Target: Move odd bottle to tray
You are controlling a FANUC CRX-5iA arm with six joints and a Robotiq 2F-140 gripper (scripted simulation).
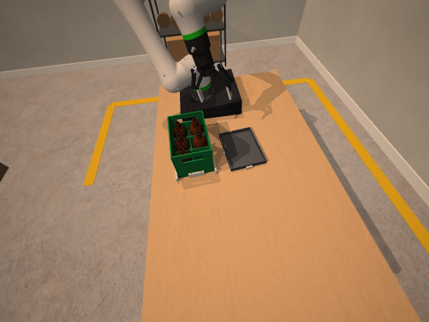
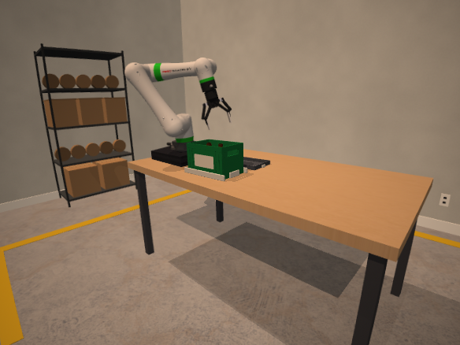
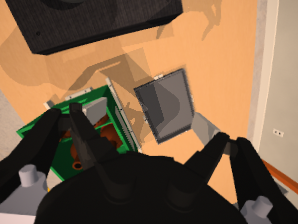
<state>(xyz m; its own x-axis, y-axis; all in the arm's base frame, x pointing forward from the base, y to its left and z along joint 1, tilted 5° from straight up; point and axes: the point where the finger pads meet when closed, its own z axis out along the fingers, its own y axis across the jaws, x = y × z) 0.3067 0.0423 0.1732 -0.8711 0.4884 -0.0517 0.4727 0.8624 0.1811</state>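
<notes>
The green crate is 100 mm ahead of my hand, 160 mm to the right of it and 180 mm below it. Also, from my hand: dark grey tray (130 mm ahead, 100 mm to the left, 250 mm below); then glass bottle (10 mm ahead, 120 mm to the right, 180 mm below).
</notes>
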